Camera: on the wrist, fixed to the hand. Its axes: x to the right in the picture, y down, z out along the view.
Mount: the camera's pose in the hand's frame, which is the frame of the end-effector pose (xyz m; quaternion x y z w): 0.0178 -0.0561 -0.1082 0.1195 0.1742 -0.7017 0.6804
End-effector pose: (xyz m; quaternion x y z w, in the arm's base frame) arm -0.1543 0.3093 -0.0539 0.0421 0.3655 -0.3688 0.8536
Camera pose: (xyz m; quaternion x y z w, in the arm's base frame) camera -0.2473 0.2949 -0.1334 -0.0616 0.3829 -0.8863 0.2533
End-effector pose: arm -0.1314 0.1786 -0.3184 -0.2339 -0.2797 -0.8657 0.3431
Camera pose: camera -0.2068 0.1347 -0.4054 -0.2289 0.3981 0.8371 0.2973
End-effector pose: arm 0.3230 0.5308 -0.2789 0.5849 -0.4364 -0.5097 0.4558
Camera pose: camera 0.4349 0.5344 -0.3303 -0.8474 -0.1320 0.5126 0.0414
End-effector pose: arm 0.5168 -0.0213 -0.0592 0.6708 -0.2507 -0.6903 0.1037
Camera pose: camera 0.6321 -0.0044 -0.0992 -0.7650 -0.2357 0.3956 0.4503
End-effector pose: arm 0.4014 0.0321 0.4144 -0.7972 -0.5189 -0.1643 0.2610
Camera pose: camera 0.3584 0.0001 0.5253 -0.1185 -0.8867 -0.3718 0.2480
